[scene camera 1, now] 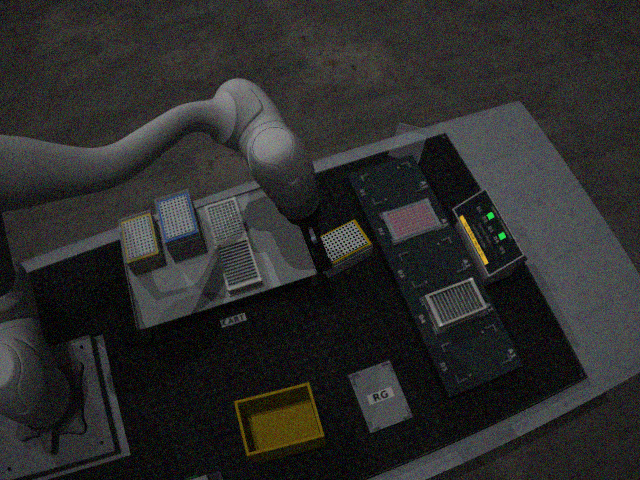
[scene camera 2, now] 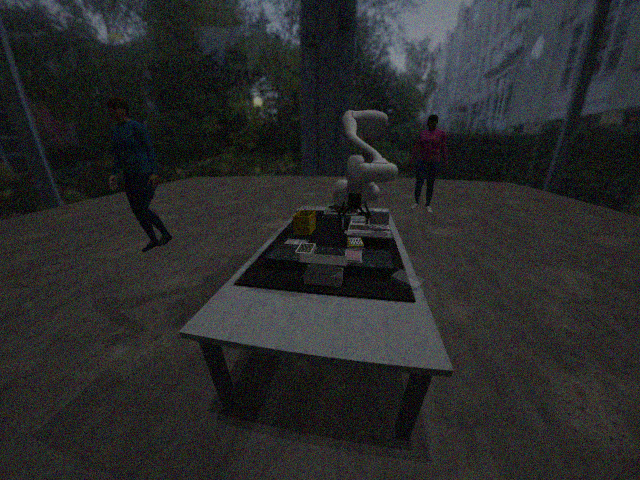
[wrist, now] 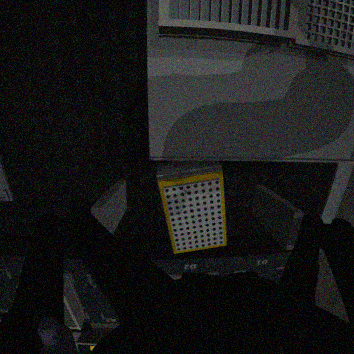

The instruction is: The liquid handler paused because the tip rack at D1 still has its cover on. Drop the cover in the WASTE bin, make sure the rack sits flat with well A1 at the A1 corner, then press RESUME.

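Frame: origin at the arm's base, x ahead, y left, z up, level; millimetres.
Seen in the pictures: gripper, fingertip midpoint: [scene camera 2: 353, 229] [wrist: 190, 196]; arm's base, origin of the base link: [scene camera 1: 51, 401].
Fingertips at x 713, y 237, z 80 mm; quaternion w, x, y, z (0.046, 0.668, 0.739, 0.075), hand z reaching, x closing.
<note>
Pixels of each thing's top centre, then the offset from my fingertips to it. Level surfaces: height alone.
- yellow-rimmed tip rack, middle of its top: [wrist: 196, 218] [scene camera 1: 341, 241] [scene camera 2: 355, 240] dy +23, dx +58, dz -47 mm
- dark deck, its level: dz -58 mm
- yellow bin, middle of its top: [scene camera 1: 278, 418] [scene camera 2: 304, 213] dy -386, dx -163, dz +23 mm
- cart tray, middle of its top: [scene camera 1: 211, 251] [scene camera 2: 369, 224] dy +65, dx -258, dz -46 mm
- pink plate, middle of its top: [scene camera 1: 412, 218] [scene camera 2: 353, 254] dy +46, dx +243, dz -44 mm
- slotted rack, middle of its top: [wrist: 49, 309] [scene camera 1: 456, 301] [scene camera 2: 305, 247] dy -200, dx +277, dz -27 mm
- RG plate, middle of its top: [scene camera 1: 380, 395] [scene camera 2: 296, 241] dy -355, dx +64, dz -98 mm
A yellow-rimmed tip rack [scene camera 1: 345, 241] [scene camera 2: 355, 241] [wrist: 197, 220] stands upright between the cart tray and the dark deck [scene camera 1: 423, 263]. Whether a clear cover is on it, and its A1 corner, cannot be made out. My gripper [scene camera 2: 355, 215] [wrist: 190, 196] is open and empty, its fingers spread on either side of the rack in the wrist view; height above it is unclear. In scene camera 1 the arm largely hides the gripper. A yellow bin [scene camera 1: 285, 446] [scene camera 2: 305, 222] stands open near the front; no WASTE label is readable. The control box [scene camera 1: 495, 248] [scene camera 2: 323, 275] has two green lights and an orange bar.
The cart tray [scene camera 1: 170, 284] [wrist: 200, 90] holds yellow and blue tip racks [scene camera 1: 139, 237] [scene camera 1: 178, 215] and two pale racks [scene camera 1: 225, 220] [scene camera 1: 240, 264]. The deck bears a pink plate [scene camera 1: 412, 220] and slotted rack [scene camera 1: 455, 302]. An RG plate [scene camera 1: 379, 410] lies in front. Two people stand beyond the table.
</note>
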